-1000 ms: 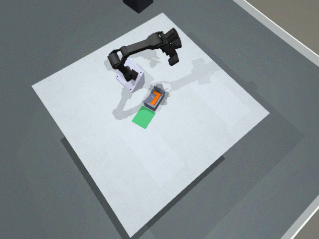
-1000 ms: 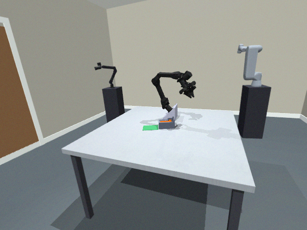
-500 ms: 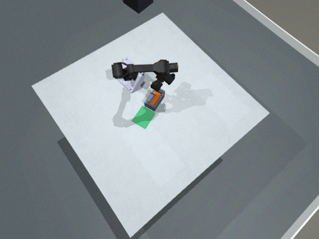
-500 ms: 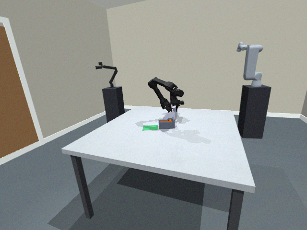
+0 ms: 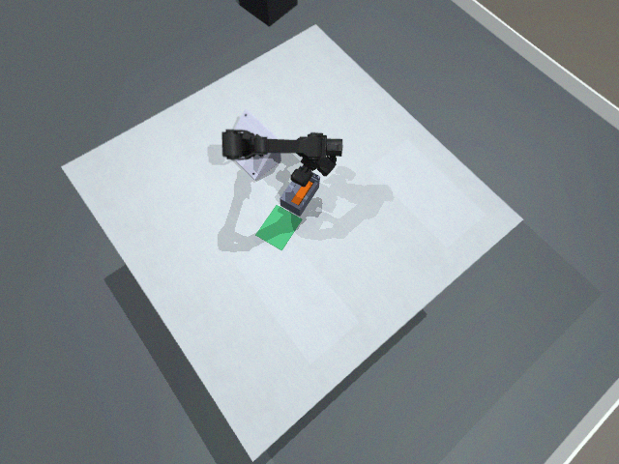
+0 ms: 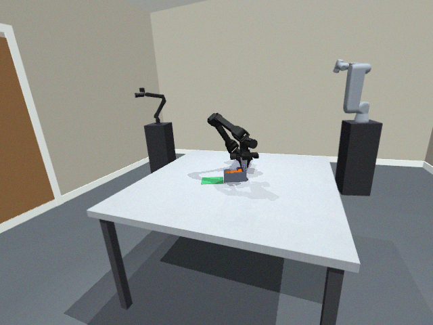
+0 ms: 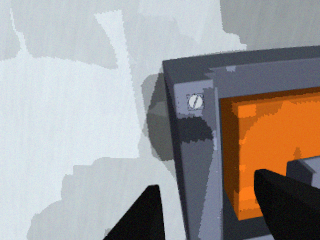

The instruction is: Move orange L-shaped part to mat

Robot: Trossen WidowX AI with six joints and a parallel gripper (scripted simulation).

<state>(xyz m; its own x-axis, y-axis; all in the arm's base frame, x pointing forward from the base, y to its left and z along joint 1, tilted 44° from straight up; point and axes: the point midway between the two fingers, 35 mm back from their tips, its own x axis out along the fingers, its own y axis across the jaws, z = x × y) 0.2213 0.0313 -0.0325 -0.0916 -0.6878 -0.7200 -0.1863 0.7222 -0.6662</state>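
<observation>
My gripper tip is 60 mm to the left of the orange L-shaped part, 30 mm above it and 10 mm short of it. Also, from my gripper tip: green mat: 220 mm to the right, 100 mm below, 40 mm ahead.
</observation>
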